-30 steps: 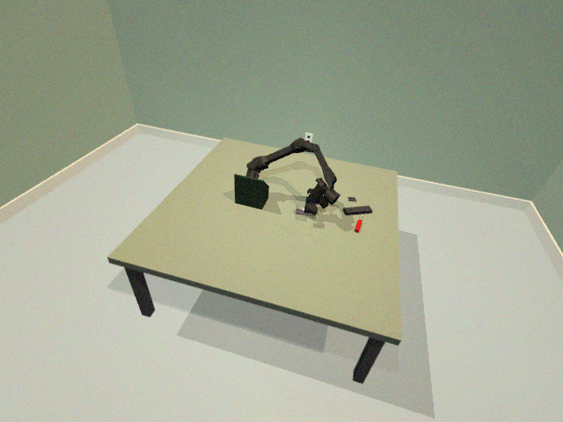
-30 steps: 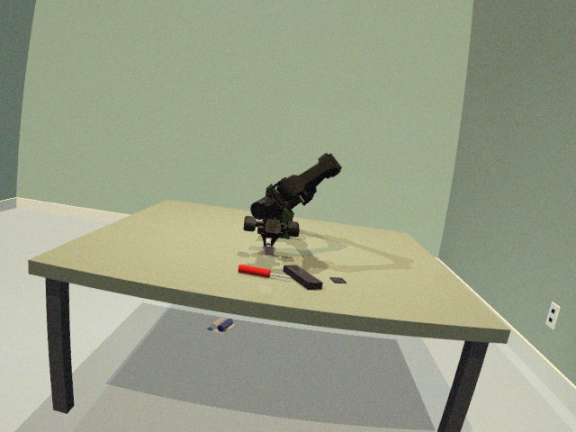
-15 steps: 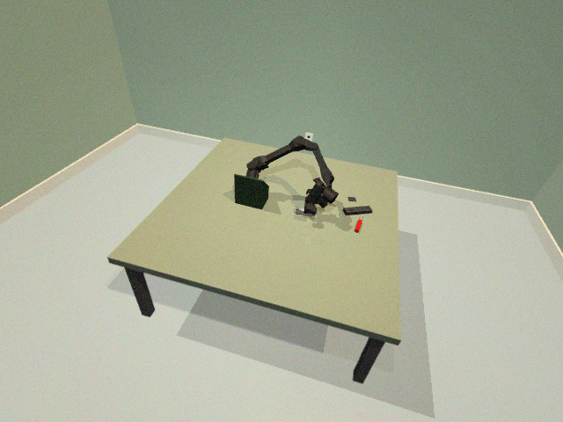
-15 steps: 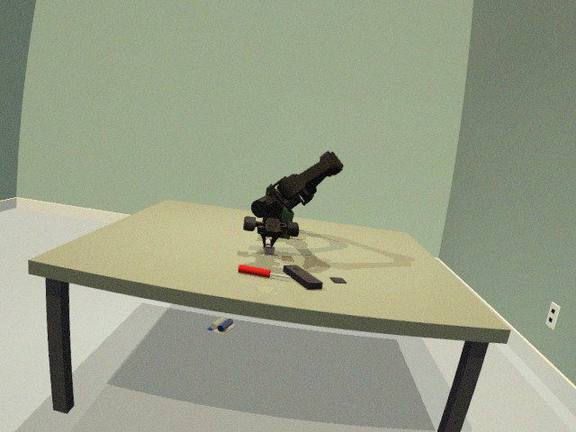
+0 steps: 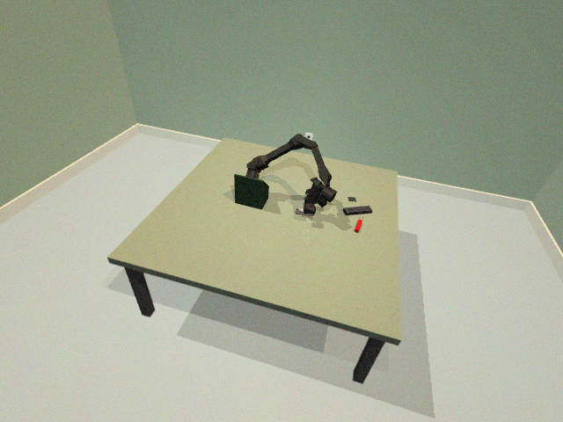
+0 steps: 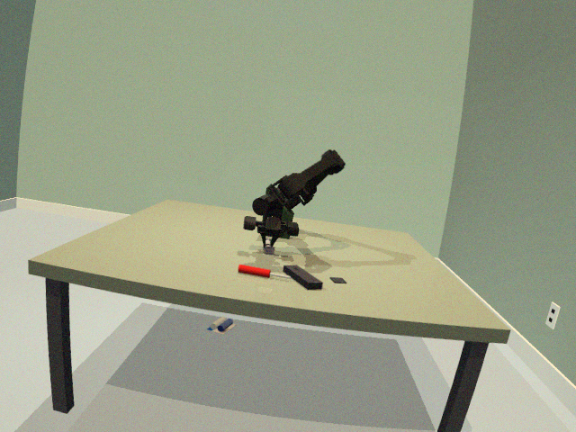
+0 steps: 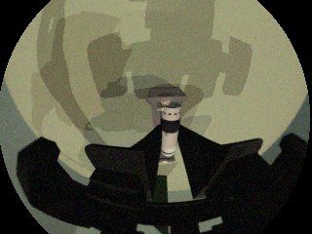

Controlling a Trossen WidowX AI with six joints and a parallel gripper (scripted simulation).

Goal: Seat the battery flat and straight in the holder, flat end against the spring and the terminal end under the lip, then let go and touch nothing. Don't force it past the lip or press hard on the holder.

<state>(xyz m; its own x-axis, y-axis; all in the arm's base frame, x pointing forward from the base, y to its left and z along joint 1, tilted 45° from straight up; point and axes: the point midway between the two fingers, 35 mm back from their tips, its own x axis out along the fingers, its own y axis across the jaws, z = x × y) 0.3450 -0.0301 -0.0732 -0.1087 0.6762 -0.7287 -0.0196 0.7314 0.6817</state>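
My gripper tip is 1 cm below the battery. From my gripper tip the other things lie so: dark square: 27 cm ahead, 20 cm to the left, 1 cm below; then black bar: 30 cm ahead, 9 cm to the left; then red-handled screwdriver: 30 cm ahead, 1 cm to the right.
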